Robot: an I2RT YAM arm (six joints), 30 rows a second.
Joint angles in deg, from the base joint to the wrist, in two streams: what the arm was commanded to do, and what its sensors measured. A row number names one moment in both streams.
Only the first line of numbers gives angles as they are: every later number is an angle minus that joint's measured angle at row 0.
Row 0, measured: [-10.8 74.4 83.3 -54.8 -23.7 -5.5]
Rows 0 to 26, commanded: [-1.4 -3.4 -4.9 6.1 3.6 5.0]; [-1.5 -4.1 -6.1 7.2 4.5 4.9]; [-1.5 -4.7 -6.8 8.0 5.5 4.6]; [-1.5 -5.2 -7.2 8.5 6.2 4.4]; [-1.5 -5.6 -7.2 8.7 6.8 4.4]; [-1.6 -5.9 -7.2 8.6 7.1 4.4]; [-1.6 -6.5 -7.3 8.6 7.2 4.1]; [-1.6 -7.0 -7.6 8.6 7.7 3.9]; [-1.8 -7.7 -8.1 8.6 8.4 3.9]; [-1.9 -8.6 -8.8 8.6 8.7 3.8]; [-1.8 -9.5 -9.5 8.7 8.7 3.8]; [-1.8 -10.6 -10.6 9.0 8.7 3.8]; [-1.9 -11.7 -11.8 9.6 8.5 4.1]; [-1.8 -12.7 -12.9 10.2 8.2 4.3]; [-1.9 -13.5 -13.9 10.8 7.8 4.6]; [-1.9 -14.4 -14.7 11.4 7.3 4.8]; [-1.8 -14.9 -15.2 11.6 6.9 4.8]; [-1.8 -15.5 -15.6 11.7 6.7 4.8]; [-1.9 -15.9 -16.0 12.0 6.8 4.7]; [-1.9 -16.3 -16.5 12.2 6.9 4.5]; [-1.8 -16.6 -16.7 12.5 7.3 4.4]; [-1.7 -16.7 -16.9 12.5 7.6 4.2]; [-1.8 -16.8 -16.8 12.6 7.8 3.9]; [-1.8 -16.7 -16.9 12.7 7.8 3.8]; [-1.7 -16.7 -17.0 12.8 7.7 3.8]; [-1.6 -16.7 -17.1 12.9 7.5 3.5]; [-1.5 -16.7 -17.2 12.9 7.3 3.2]
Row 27, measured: [-1.5 -15.9 -16.5 10.4 6.9 4.0]
